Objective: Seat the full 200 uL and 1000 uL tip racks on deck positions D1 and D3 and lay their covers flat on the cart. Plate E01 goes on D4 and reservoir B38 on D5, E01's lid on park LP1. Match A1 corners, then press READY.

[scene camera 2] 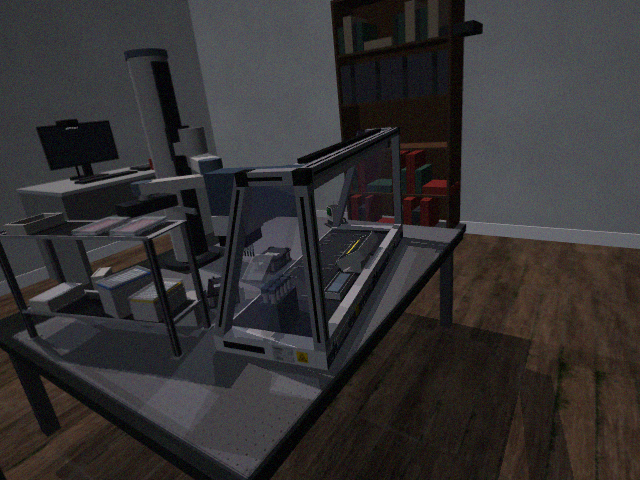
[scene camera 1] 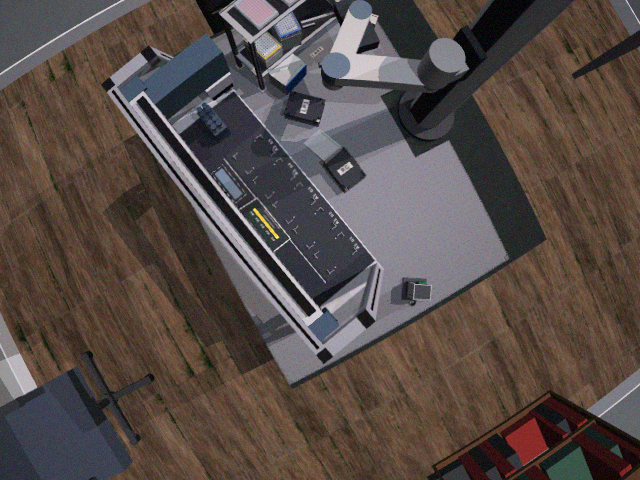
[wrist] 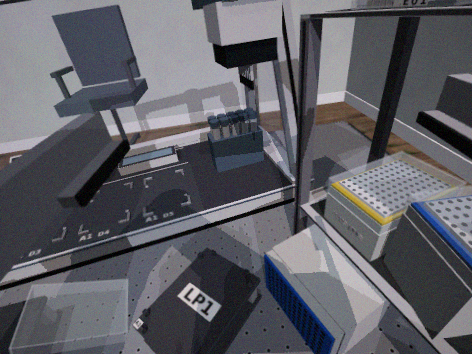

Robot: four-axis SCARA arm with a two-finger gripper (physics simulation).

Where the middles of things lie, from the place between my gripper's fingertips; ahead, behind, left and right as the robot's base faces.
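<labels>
There's a tube rack [wrist: 236,151] here, and my gripper is 41 cm short of it and 23 cm above it. I can also see a shallow grey trough [wrist: 168,155], which is far ahead of my hand, a fair way to the left of it and far below it.
</labels>
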